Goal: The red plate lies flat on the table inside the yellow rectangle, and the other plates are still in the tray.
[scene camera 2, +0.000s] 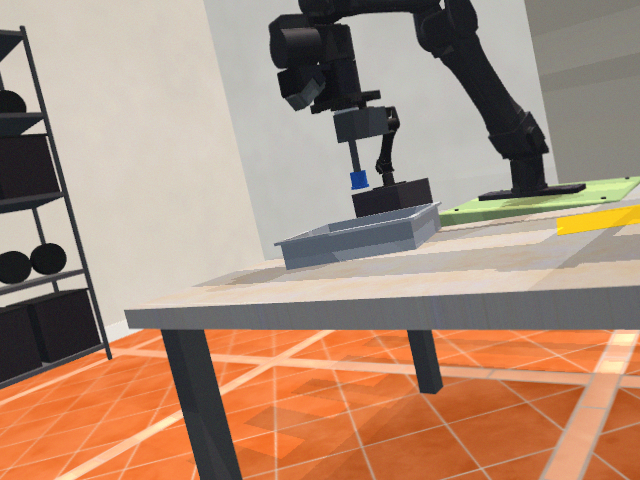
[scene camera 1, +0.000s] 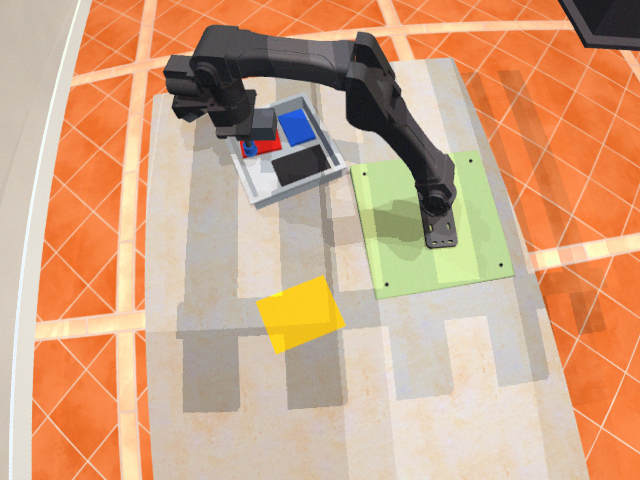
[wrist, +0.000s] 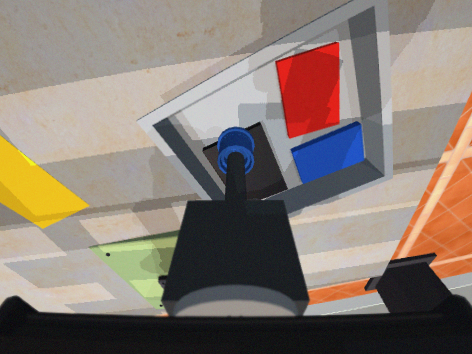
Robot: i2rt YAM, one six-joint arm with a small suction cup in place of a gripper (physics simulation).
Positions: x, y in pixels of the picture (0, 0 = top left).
Labels:
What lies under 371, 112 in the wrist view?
A grey tray.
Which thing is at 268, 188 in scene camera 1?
A grey tray.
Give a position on a yellow rectangle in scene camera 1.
At 307, 311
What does the red plate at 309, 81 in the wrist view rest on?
A grey tray.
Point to the suction cup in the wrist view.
At 235, 137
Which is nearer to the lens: the blue plate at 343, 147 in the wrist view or the red plate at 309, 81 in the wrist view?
The red plate.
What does the suction cup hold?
Nothing.

